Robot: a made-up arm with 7 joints.
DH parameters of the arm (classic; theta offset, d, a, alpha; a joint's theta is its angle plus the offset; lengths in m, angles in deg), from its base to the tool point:
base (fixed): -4.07 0 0 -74.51
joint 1: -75.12 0.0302 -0.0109 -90
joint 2: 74 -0.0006 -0.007 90
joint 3: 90 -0.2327 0.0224 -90
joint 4: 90 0.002 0.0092 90
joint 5: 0 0.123 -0.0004 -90
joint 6: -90 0 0.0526 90
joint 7: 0 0 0 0
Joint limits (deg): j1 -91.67..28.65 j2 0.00..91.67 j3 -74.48..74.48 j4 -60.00..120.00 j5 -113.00..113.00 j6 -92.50..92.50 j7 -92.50..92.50
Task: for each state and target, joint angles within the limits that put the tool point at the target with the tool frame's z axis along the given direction. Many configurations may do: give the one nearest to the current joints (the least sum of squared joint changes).
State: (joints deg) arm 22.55 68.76 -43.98 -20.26 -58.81 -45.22 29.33
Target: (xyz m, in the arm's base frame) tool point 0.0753 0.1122 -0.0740 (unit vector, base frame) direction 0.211 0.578 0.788
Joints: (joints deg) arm -4.10 81.35 -51.34 -60.00 -59.79 -46.12 29.33
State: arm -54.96 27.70 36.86 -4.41 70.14 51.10 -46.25
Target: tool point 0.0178 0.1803 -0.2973 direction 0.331 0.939 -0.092
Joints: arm -14.81 0.08 74.48 4.64 36.27 90.27 -46.25
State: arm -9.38 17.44 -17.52 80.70 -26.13 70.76 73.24
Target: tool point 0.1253 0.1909 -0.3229 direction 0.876 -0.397 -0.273
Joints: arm -17.57 37.75 -32.76 34.18 -11.86 58.41 73.24
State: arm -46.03 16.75 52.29 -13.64 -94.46 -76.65 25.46
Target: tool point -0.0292 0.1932 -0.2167 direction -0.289 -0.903 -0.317
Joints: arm -7.82 0.09 74.48 -21.38 -112.75 -92.27 25.46
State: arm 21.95 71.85 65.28 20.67 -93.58 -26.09 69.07
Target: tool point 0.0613 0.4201 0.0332 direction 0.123 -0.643 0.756
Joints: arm 17.60 86.90 34.04 62.30 -62.35 -32.95 69.07
